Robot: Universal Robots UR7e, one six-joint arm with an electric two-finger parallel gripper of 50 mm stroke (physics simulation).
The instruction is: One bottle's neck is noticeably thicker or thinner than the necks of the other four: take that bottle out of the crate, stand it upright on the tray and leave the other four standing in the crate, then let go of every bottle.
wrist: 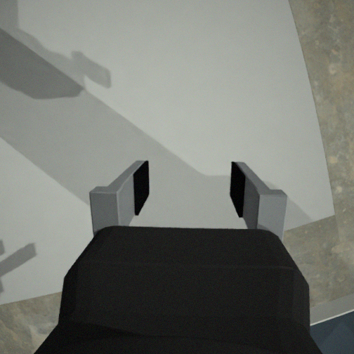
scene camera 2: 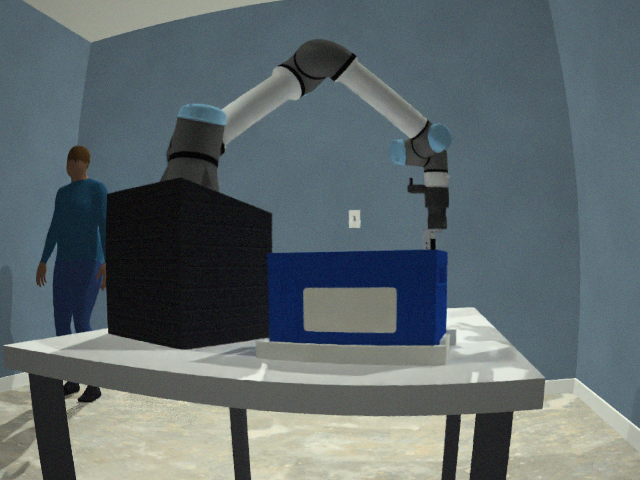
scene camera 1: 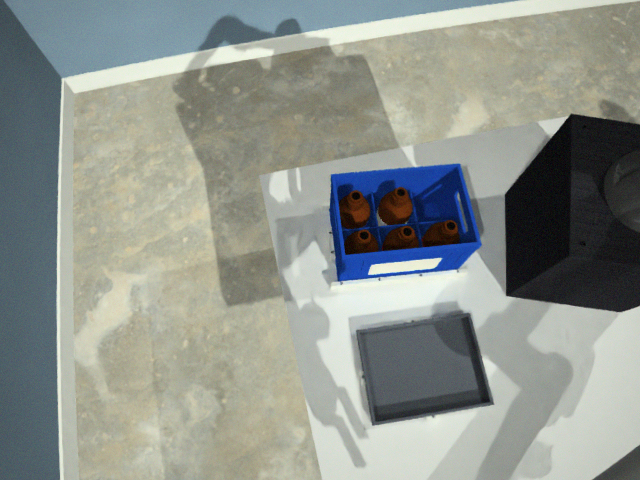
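Seen in the pictures: arm's base, origin of its link: (scene camera 2: 186,202).
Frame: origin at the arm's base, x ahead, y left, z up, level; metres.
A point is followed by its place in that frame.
Observation:
A blue crate (scene camera 1: 353,266) {y -0.131, x 0.503, z -0.173 m} (scene camera 2: 356,268) {y -0.278, x 0.354, z -0.143 m} holds five upright brown bottles. In scene camera 1, two bottles (scene camera 1: 355,210) {y -0.239, x 0.450, z -0.160 m} (scene camera 1: 395,207) {y -0.214, x 0.367, z -0.165 m} stand in the back row and three (scene camera 1: 361,241) {y -0.161, x 0.476, z -0.131 m} (scene camera 1: 401,238) {y -0.137, x 0.397, z -0.139 m} (scene camera 1: 442,233) {y -0.116, x 0.313, z -0.145 m} in the front row; the back right compartment is empty. The front wall hides the lower front bottles, and I cannot tell which neck differs. A dark grey tray (scene camera 1: 418,361) {y 0.087, x 0.442, z -0.286 m}, empty, lies in front of the crate. My gripper (scene camera 2: 430,241) {y 0.494, x 0.608, z -0.095 m} (wrist: 189,178) is open and empty, pointing down above the table beyond the crate in scene camera 2; the crate's top edge meets its fingertips there.
A large black block (scene camera 1: 537,222) {y -0.055, x 0.127, z -0.130 m} (scene camera 2: 180,268) {y -0.185, x 0.045, z -0.142 m} carries the arm's base and stands beside the crate. Light rails (scene camera 1: 398,280) {y -0.088, x 0.404, z -0.269 m} (scene camera 2: 351,353) {y -0.288, x 0.346, z -0.274 m} run along the crate's foot. The white table (scene camera 2: 310,374) {y -0.364, x 0.286, z -0.292 m} ends near the crate. A person (scene camera 2: 80,232) stands behind the table.

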